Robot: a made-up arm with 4 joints.
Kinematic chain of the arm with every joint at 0, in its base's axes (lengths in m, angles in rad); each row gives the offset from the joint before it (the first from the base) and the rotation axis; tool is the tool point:
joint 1: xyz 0 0 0.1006 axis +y
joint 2: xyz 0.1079 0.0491 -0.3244 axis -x
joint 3: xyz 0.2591 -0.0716 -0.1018 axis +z
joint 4: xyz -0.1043 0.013 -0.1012 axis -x
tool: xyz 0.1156 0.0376 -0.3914
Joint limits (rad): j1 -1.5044..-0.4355 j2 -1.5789..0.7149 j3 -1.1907..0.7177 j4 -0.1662..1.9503
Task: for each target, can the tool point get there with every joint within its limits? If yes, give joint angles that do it. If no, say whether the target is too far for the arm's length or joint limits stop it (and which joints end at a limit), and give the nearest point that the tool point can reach.
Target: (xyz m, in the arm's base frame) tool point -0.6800 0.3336 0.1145
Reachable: no: joint limits stop it (at a limit: joint 1, joint 2, joint 3, joint 4) | nearest point 0.1360 -0.1759 -0.1142 | short by 0.989 m
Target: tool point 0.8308 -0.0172 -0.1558
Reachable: yes | joints -1.0627 -0.5417 -0.6650 1.0921
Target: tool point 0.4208 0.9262 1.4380
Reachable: no: too far | nearest point 0.3901 0.6322 0.5535 | short by 0.933 m
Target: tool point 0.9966 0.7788 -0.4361
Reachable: no: too far | nearest point 0.7495 0.4982 -0.3030 | short by 0.397 m
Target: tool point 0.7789 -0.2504 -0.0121
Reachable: yes | joints -1.1391 -0.2468 -0.4488 1.2999
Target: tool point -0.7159 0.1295 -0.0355
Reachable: no: joint limits stop it (at a limit: joint 1, joint 2, joint 3, joint 4) | nearest point 0.1360 -0.1759 -0.1142 | short by 0.908 m
